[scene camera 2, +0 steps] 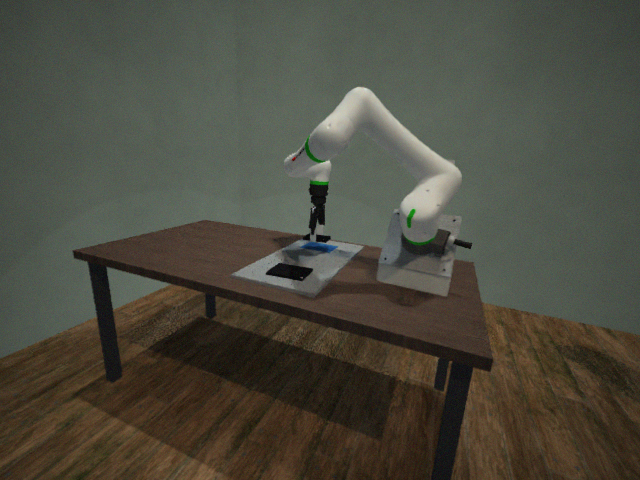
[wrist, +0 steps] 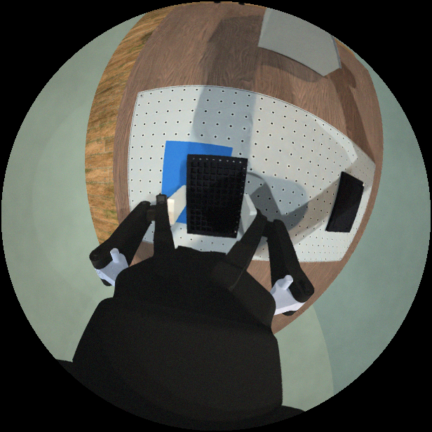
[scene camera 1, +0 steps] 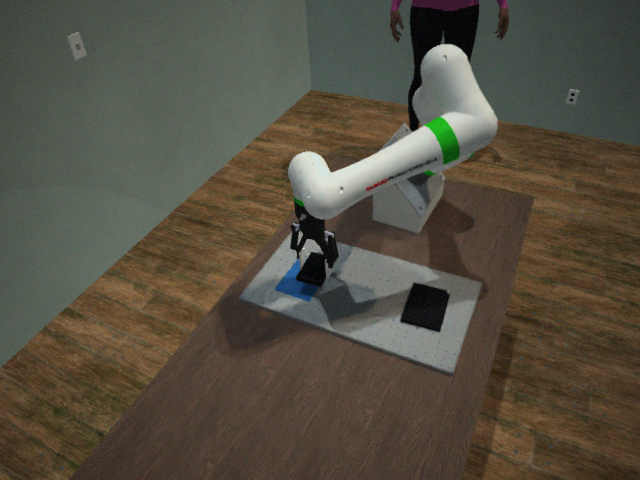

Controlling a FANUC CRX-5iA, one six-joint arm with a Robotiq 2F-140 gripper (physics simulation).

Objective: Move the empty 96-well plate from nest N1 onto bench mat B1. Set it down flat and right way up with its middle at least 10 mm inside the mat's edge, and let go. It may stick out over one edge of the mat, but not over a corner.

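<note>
The black 96-well plate is held about level, wells up, above the board. My gripper is shut on it, with one light pad on each long side. The blue bench mat B1 lies flat below; a gap shows under the plate in scene camera 2. In the wrist view the plate covers much of the mat's right part, and blue shows on the left and along the top. The black nest N1 stands empty at the board's other end.
The pale perforated board carries the mat and the nest. It lies on the brown table. The robot's pale base stands beyond the board. A person stands behind the robot.
</note>
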